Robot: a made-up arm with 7 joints. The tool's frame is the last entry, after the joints.
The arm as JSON. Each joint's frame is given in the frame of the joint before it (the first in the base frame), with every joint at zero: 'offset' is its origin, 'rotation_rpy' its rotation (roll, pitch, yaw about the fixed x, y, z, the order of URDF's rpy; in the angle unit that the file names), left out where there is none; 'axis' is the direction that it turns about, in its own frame. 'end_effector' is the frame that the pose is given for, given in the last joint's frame.
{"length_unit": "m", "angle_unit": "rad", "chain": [
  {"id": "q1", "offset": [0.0, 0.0, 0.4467], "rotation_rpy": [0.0, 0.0, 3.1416], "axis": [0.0, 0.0, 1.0]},
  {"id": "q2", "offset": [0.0, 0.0, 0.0], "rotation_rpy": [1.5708, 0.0, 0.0], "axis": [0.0, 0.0, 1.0]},
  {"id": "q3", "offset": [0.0, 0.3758, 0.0], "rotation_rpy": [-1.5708, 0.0, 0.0], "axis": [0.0, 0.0, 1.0]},
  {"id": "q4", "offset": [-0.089, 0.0, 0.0], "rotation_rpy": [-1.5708, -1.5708, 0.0], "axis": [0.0, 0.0, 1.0]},
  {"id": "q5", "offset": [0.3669, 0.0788, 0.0], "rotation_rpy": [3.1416, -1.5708, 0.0], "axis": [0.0, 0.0, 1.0]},
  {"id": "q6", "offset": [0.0, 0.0, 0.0], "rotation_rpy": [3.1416, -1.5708, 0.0], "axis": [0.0, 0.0, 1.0]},
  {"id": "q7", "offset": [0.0, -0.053, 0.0], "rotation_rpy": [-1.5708, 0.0, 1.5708], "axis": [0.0, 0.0, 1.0]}
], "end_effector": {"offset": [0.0, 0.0, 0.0], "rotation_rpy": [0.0, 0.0, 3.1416]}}
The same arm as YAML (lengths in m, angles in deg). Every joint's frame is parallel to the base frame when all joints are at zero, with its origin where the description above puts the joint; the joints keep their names.
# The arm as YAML. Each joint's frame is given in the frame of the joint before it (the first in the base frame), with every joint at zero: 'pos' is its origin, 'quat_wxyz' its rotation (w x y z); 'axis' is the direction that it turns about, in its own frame. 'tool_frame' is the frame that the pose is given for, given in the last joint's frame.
length_unit: m
angle_unit: deg
joints:
  - joint: q1
    pos: [0.0, 0.0, 0.4467]
    quat_wxyz: [1.0, 0.0, 0.0, 0.0]
    axis: [0.0, 0.0, 1.0]
  - joint: q2
    pos: [0.0, 0.0, 0.0]
    quat_wxyz: [1.0, 0.0, 0.0, 0.0]
    axis: [0.0, 1.0, 0.0]
  - joint: q3
    pos: [0.0, 0.0, 0.3758]
    quat_wxyz: [1.0, 0.0, 0.0, 0.0]
    axis: [0.0, 0.0, 1.0]
  - joint: q4
    pos: [0.089, 0.0, 0.0]
    quat_wxyz: [1.0, 0.0, 0.0, 0.0]
    axis: [0.0, -1.0, 0.0]
  - joint: q5
    pos: [-0.0788, 0.0, 0.3669]
    quat_wxyz: [1.0, 0.0, 0.0, 0.0]
    axis: [0.0, 0.0, 1.0]
  - joint: q6
    pos: [0.0, 0.0, 0.0]
    quat_wxyz: [1.0, 0.0, 0.0, 0.0]
    axis: [0.0, -1.0, 0.0]
  - joint: q7
    pos: [0.053, 0.0, 0.0]
    quat_wxyz: [1.0, 0.0, 0.0, 0.0]
    axis: [0.0, 0.0, -1.0]
tool_frame:
  pos: [0.0, 0.0, 0.0]
  quat_wxyz: [0.000002, -0.999979, -0.000002, -0.000004]

